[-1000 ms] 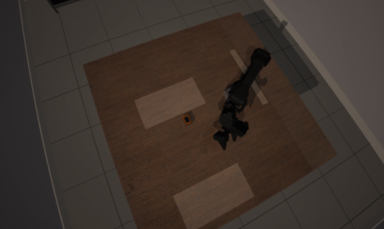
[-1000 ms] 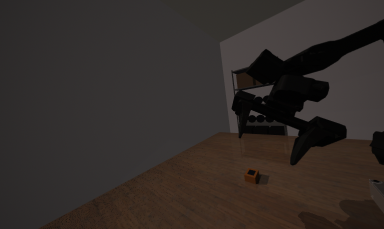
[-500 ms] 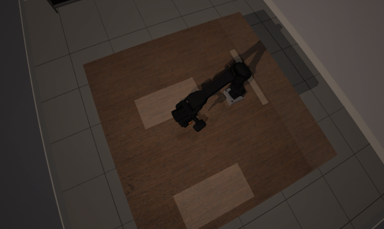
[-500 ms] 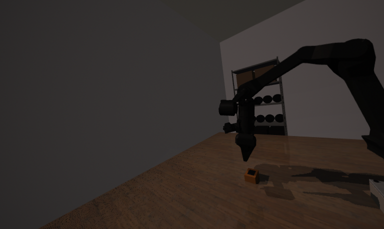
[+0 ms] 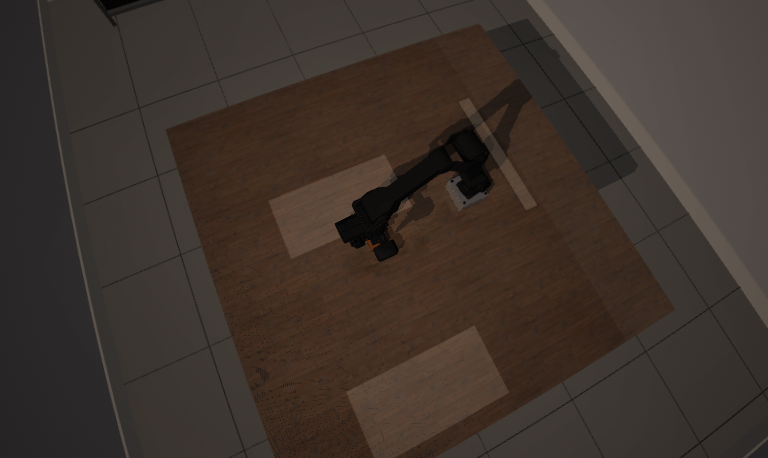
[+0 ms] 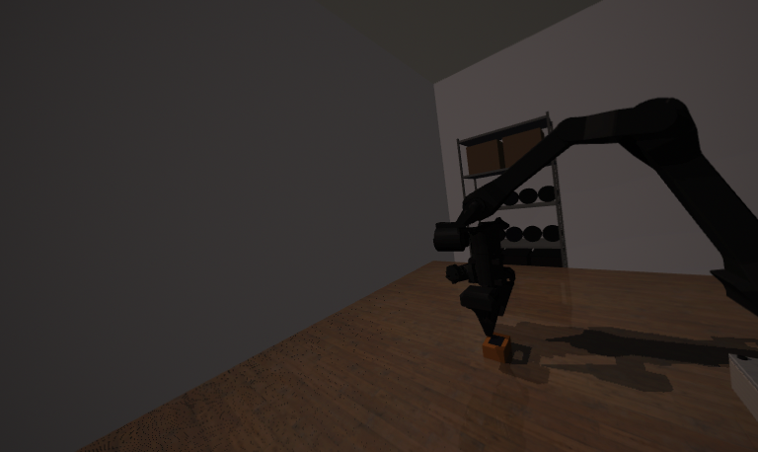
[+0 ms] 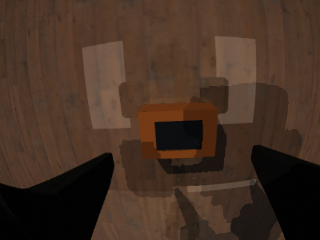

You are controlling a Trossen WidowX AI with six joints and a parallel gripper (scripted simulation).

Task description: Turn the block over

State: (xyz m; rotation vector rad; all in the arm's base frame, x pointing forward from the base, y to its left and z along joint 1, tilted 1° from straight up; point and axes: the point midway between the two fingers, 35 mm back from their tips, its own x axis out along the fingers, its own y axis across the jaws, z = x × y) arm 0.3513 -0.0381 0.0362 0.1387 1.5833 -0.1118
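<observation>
Now: gripper tip 40 mm above the block.
</observation>
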